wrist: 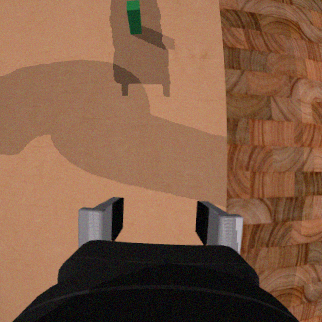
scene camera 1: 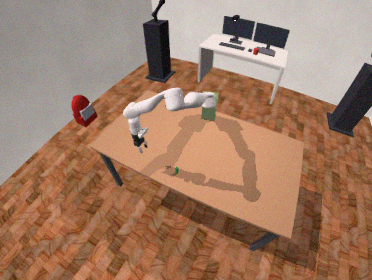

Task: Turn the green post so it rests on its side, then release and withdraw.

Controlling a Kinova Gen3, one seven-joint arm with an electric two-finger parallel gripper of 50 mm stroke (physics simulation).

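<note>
The green post is a small block that stands upright on the table near its front edge; in the wrist view it is at the top, left of the middle, with its lighter top face showing and a short shadow beside it. My gripper is open and empty, pointing down above the table. In the scene view it hangs well to the left of the post; in the wrist view the post is far ahead of the fingertips, apart from them.
The brown table carries the arm's shadows, and its edge runs down the right of the wrist view beside the wooden floor. The arm's green base block is at the table's back. A white desk with monitors stands beyond.
</note>
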